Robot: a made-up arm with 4 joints.
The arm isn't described. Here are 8 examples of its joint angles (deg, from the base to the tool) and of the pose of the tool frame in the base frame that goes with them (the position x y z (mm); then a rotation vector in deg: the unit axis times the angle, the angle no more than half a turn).
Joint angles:
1: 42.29 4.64 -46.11 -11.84
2: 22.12 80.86 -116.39 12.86
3: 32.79 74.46 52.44 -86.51
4: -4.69 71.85 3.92 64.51
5: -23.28 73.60 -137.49 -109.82
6: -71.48 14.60 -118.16 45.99
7: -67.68 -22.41 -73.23 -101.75
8: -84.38 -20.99 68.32 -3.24
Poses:
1: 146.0 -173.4 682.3 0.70 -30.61 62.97
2: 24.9 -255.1 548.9 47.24 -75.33 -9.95
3: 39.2 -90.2 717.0 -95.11 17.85 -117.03
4: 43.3 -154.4 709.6 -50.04 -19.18 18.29
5: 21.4 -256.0 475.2 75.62 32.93 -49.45
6: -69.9 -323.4 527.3 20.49 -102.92 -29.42
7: -6.5 -394.7 542.4 16.17 64.54 -52.19
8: 87.9 -236.9 641.4 -101.72 49.73 -16.65
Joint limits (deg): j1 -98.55..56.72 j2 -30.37..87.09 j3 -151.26..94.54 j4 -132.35..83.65
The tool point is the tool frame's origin. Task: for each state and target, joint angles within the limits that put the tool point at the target. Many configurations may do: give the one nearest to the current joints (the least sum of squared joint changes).
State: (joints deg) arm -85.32 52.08 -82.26 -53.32
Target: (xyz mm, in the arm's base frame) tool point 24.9 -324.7 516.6
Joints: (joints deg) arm -33.41 32.75 -111.67 -54.35
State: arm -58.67 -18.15 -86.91 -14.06
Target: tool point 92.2 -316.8 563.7
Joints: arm -10.83 21.40 -98.75 -9.24
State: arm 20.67 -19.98 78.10 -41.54
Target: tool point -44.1 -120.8 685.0
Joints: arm 56.63 -30.37 70.80 -77.61
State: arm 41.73 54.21 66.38 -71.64
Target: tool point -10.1 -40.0 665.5
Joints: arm 47.92 29.33 85.83 -71.02
